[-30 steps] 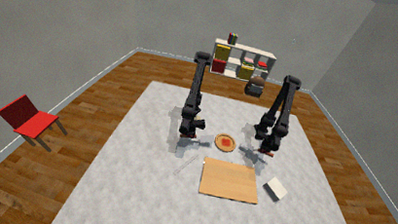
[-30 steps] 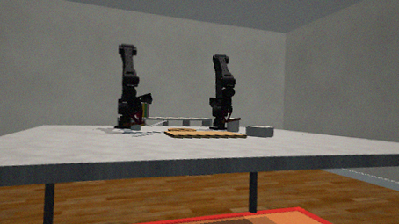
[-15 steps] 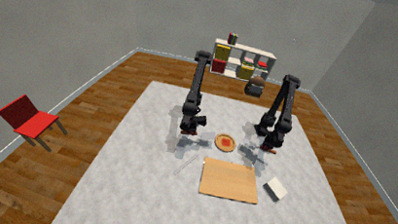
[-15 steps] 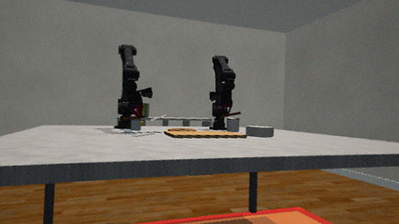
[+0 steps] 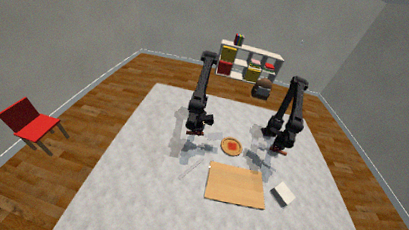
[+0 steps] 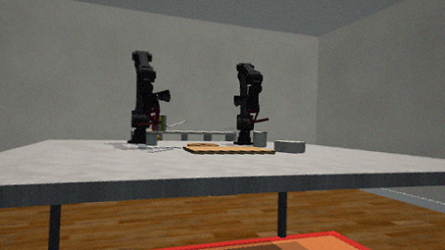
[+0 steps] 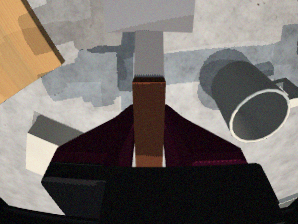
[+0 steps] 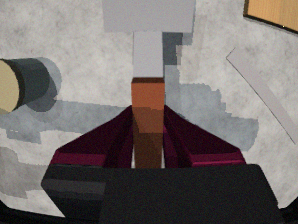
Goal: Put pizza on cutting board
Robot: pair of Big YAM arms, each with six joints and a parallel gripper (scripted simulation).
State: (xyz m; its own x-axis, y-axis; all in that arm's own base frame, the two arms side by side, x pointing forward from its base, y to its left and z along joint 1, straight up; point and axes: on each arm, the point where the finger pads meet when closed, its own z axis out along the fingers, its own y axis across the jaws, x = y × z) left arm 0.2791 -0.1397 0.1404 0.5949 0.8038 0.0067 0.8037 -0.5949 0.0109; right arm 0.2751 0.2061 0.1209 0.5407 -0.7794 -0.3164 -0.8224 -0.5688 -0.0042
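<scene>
The pizza lies 25 cm to the left of my right hand, 12 cm below it and 7 cm behind it. Round my right hand: wooden cutting board 31 cm to the left, 22 cm ahead, 11 cm below; cup 17 cm behind, 8 cm below, 1 cm to the right.
</scene>
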